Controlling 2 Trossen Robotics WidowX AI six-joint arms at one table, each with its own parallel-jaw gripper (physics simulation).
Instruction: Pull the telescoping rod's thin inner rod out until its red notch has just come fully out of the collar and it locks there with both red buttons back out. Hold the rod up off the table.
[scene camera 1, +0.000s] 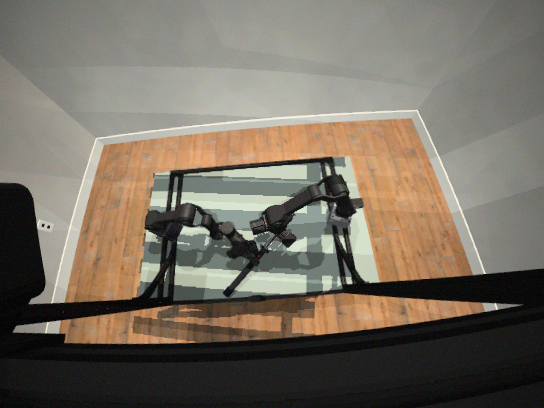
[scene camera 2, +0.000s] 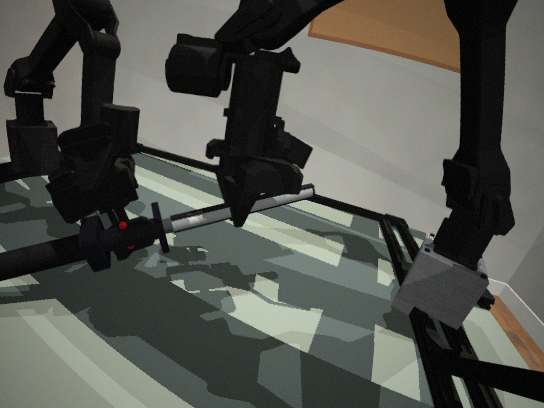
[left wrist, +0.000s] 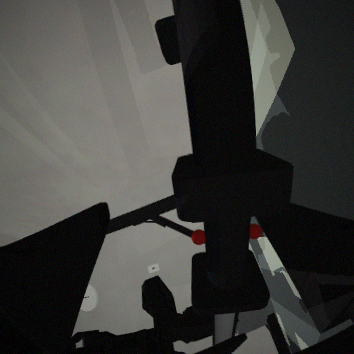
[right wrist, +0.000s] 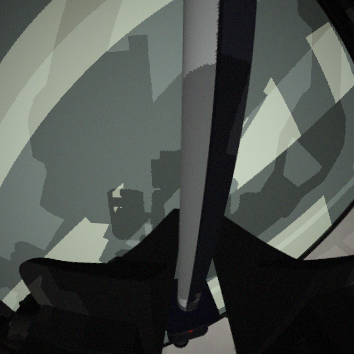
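The telescoping rod hangs level above the patterned table (scene camera 1: 246, 172) (scene camera 2: 319, 324). Its dark outer tube (scene camera 1: 240, 277) (scene camera 2: 92, 244) (left wrist: 218, 105) ends in a collar (scene camera 2: 159, 231) (left wrist: 230, 281). Two red buttons (scene camera 2: 123, 225) (left wrist: 198, 237) stick out just behind the collar. The silver inner rod (scene camera 2: 201, 215) (right wrist: 197, 140) reaches out of the collar, and no red notch shows on it. My right gripper (scene camera 1: 276, 240) (scene camera 2: 239, 216) (right wrist: 193, 215) is shut on the inner rod. My left gripper (scene camera 1: 250, 254) (left wrist: 182, 205) is open, with a finger on each side of the outer tube at the buttons.
A grey box (scene camera 1: 338, 219) (scene camera 2: 432, 283) sits on the black frame rail (scene camera 1: 174, 194) (scene camera 2: 401, 239) by the right arm's base. Wooden floor surrounds the table.
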